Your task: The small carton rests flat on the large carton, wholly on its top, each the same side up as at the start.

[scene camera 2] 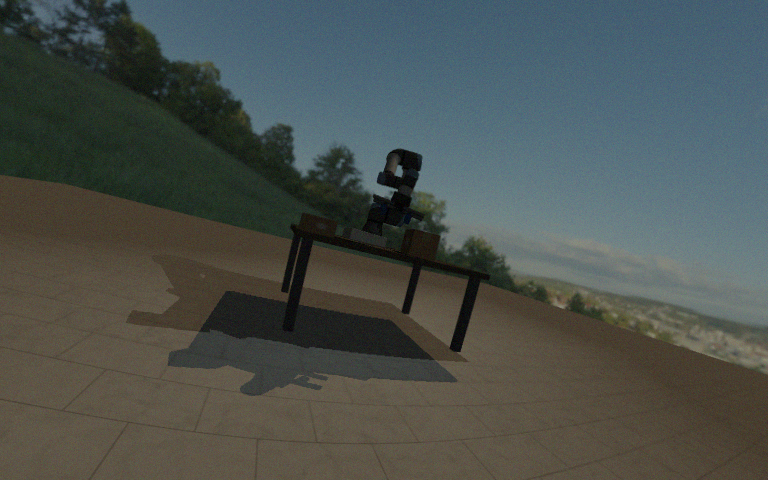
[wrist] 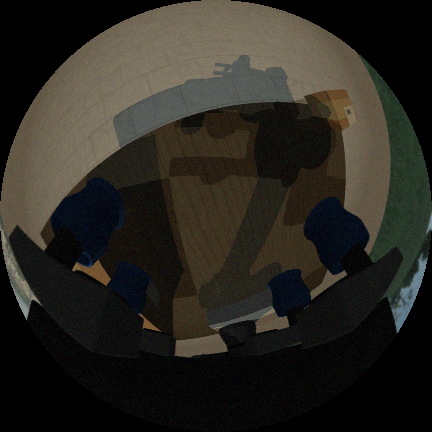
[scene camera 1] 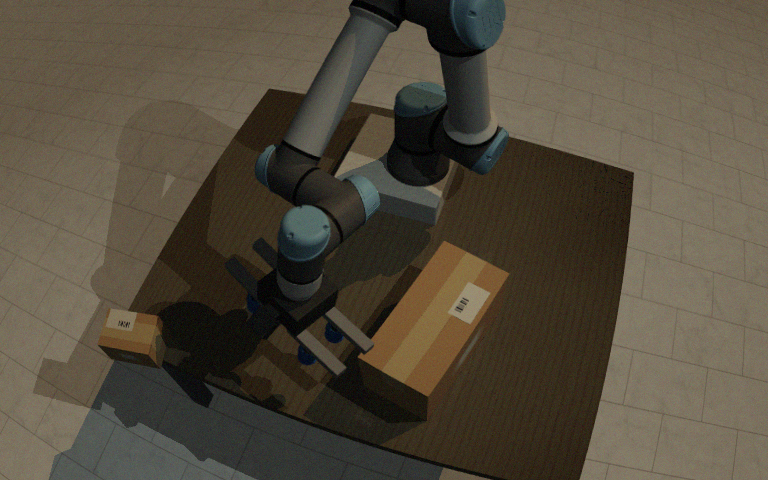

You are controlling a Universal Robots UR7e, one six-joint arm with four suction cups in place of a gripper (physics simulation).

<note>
My suction head [wrist: 92, 214] carries nothing. The cup is 29 cm from the middle of a large carton [scene camera 1: 421, 348]. On the table rests a small carton [scene camera 1: 132, 337].
The small carton shows as well in the wrist view [wrist: 332, 109]. The large carton shows as well in scene camera 2 [scene camera 2: 416, 243] and in the wrist view [wrist: 126, 243].
</note>
